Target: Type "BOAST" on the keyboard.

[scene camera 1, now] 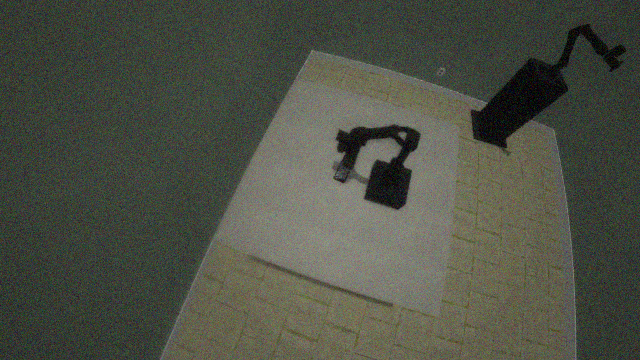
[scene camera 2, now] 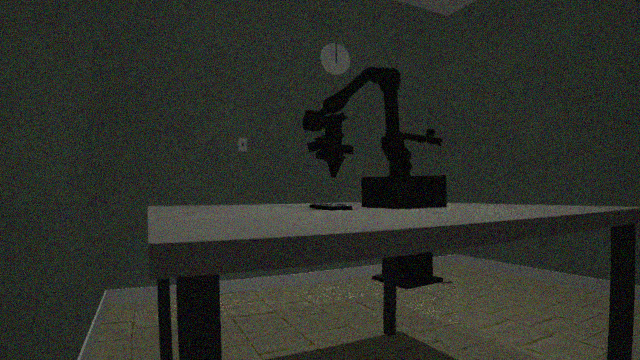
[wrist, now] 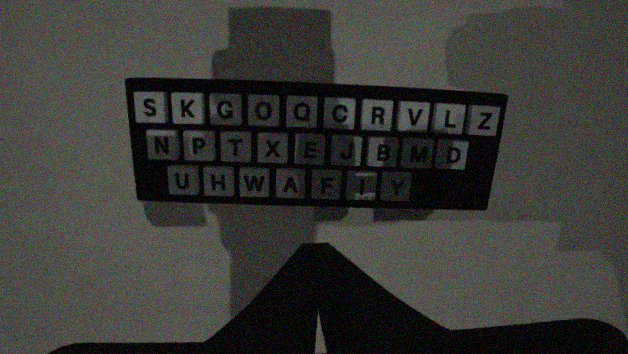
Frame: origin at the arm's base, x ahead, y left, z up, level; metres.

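Seen in the pictures: gripper, between the fingertips: (scene camera 1: 350, 160) (scene camera 2: 333, 177) (wrist: 315, 255); arm's base, origin of its link: (scene camera 1: 393, 176) (scene camera 2: 399, 176).
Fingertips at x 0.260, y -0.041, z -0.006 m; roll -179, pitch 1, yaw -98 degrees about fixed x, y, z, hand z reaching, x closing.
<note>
Offsets run from my fingertips to a thing's top centre. Level surfaces: height alone.
The black keyboard @[dx +0.014, dy -0.008, dz -0.089 m] (scene camera 1: 341, 174) (scene camera 2: 330, 206) (wrist: 315, 149) lies flat on the table, with three rows of grey letter keys. In the wrist view, S @[dx +0.053, dy +0.080, dz -0.089 m] (wrist: 149, 107) and O @[dx +0.040, dy +0.019, dz -0.089 m] (wrist: 263, 110) are in the top row, T @[dx +0.023, dy +0.038, dz -0.089 m] (wrist: 235, 147) and B @[dx +0.007, dy -0.043, dz -0.089 m] (wrist: 382, 152) in the middle row, and A @[dx -0.003, dy +0.012, dz -0.089 m] (wrist: 290, 183) in the bottom row. My gripper (scene camera 2: 333, 176) (wrist: 315, 255) is shut and empty, pointing down above the keyboard without touching it. In the wrist view its tips show below the bottom row, under the F key. Shadows cross several keys. The arm hides part of the keyboard in scene camera 1.
My arm's black base box (scene camera 1: 389, 185) (scene camera 2: 404, 191) stands on the pale table @[dz -0.105 m] (scene camera 1: 300, 225) (scene camera 2: 225, 220), close to the keyboard. A second dark arm stands on a tall black pedestal (scene camera 1: 520, 100) on the tiled floor beyond the table. A clock (scene camera 2: 335, 59) hangs on the wall.
</note>
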